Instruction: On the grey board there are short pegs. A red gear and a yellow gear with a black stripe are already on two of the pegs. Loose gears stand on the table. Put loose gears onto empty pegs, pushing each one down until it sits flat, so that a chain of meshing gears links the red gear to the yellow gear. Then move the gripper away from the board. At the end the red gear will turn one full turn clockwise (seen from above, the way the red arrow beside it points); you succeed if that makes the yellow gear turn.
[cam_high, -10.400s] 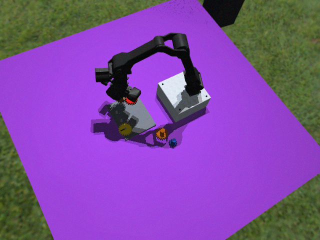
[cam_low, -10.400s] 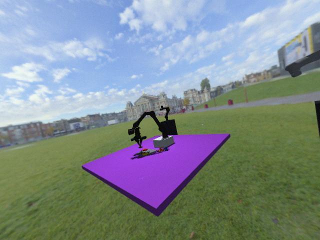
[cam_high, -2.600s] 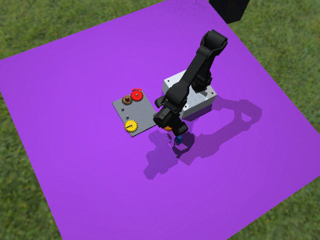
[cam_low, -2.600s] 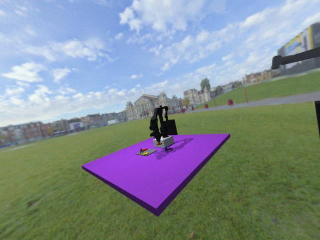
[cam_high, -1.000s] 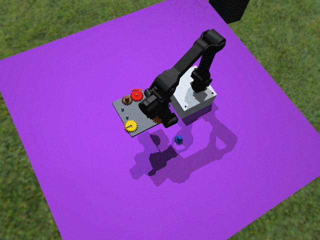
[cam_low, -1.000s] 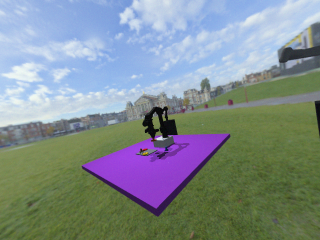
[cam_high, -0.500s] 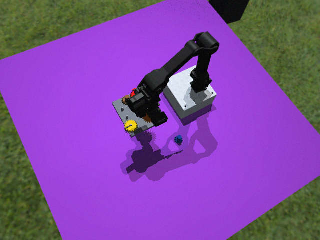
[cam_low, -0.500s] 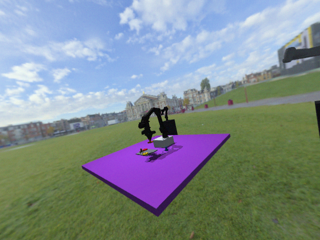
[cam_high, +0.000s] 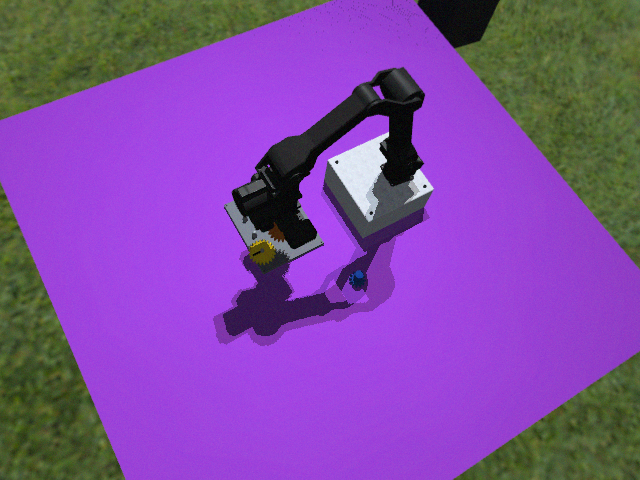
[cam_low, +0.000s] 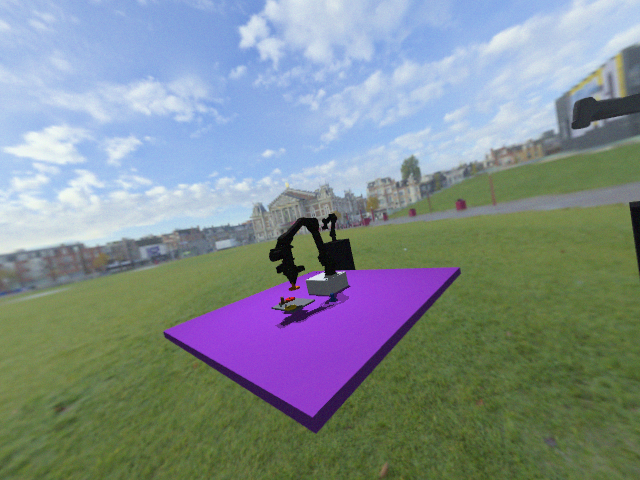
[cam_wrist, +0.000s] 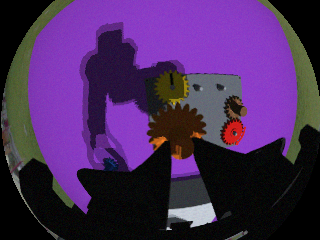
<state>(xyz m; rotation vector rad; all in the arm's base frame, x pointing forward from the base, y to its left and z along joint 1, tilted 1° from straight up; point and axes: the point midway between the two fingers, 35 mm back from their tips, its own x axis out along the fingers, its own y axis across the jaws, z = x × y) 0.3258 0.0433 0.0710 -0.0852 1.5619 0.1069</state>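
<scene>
The brown gear lies 2 cm ahead of my gripper tip, 14 cm to the right of it and 11 cm below it. From my gripper tip the other things lie so: red gear (4 cm behind, 15 cm to the right, 12 cm below); then yellow gear (5 cm ahead, 11 cm below); then orange gear (1 cm below).
</scene>
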